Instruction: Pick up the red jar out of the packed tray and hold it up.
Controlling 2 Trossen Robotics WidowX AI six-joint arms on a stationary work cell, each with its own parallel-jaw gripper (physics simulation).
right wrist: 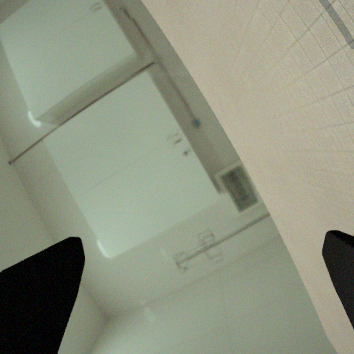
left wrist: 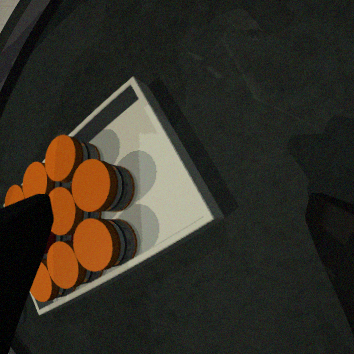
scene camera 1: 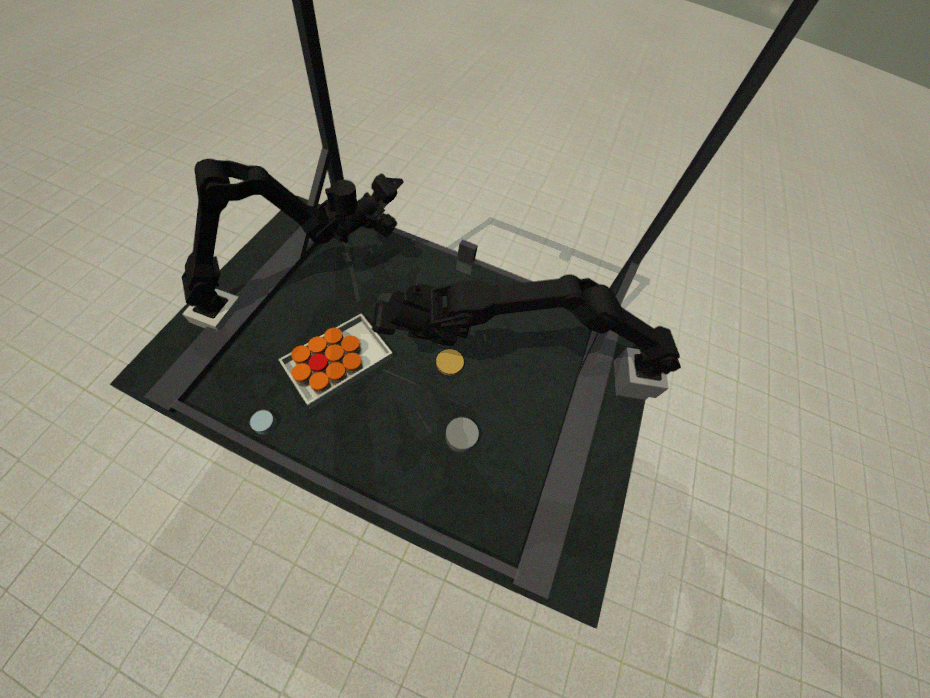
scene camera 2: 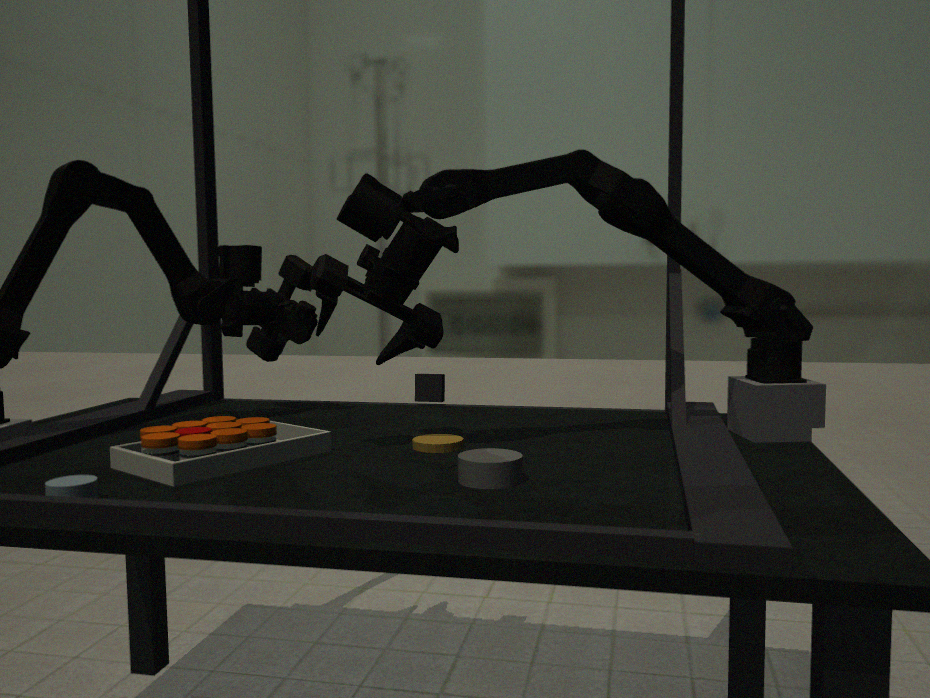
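Pixels of known places: left gripper, fingertip midpoint: (left wrist: pixel 181 207) (scene camera 1: pixel 401 326) (scene camera 2: pixel 347 349); right gripper, fingertip midpoint: (right wrist: pixel 208 249) (scene camera 1: pixel 396 189); left arm's base, origin of the base link: (scene camera 1: pixel 647 367) (scene camera 2: pixel 775 380); right arm's base, origin of the base link: (scene camera 1: pixel 210 305).
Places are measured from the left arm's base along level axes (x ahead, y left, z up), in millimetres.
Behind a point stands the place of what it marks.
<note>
The red-lidded jar (scene camera 1: pixel 317 362) @[x 801, y 116, z -35 mm] (scene camera 2: pixel 195 431) @[x 795, y 123, z -35 mm] stands among several orange-lidded jars (scene camera 1: pixel 334 352) @[x 769, y 82, z -35 mm] (scene camera 2: pixel 196 441) @[x 779, y 182, z -36 mm] (left wrist: pixel 91 185) @[x 737, y 50, z -35 mm] in the white tray (scene camera 1: pixel 368 345) @[x 705, y 26, z -77 mm] (scene camera 2: pixel 225 464) @[x 750, y 167, z -67 mm] (left wrist: pixel 175 180) @[x 685, y 29, z -77 mm]. In the left wrist view a dark red sliver of the jar (left wrist: pixel 51 244) @[x 770, y 116, z -34 mm] shows beside the finger that hides the rest. My left gripper (scene camera 1: pixel 414 330) @[x 612, y 35, z 57 mm] (scene camera 2: pixel 350 347) @[x 612, y 35, z 57 mm] (left wrist: pixel 181 207) @[x 612, y 35, z 57 mm] is open and empty, pointing down, above the table and to the right of the jars in both scene views. My right gripper (scene camera 1: pixel 396 202) @[x 715, y -375, z 95 mm] (scene camera 2: pixel 300 308) @[x 715, y -375, z 95 mm] (right wrist: pixel 208 249) @[x 715, y -375, z 95 mm] is open and empty, raised near the far edge, away from the tray.
A yellow disc (scene camera 1: pixel 449 362) @[x 492, y 40, z -69 mm] (scene camera 2: pixel 437 443) @[x 492, y 63, z -69 mm] and a grey cylinder (scene camera 1: pixel 461 433) @[x 438, y 225, z -51 mm] (scene camera 2: pixel 489 467) @[x 440, y 260, z -56 mm] stand right of the tray. A pale blue round thing (scene camera 1: pixel 261 420) @[x 886, y 270, z -57 mm] (scene camera 2: pixel 71 484) @[x 880, y 287, z -57 mm] is near the front left. The tray's right end holds no jars. Dark frame posts rise at both sides.
</note>
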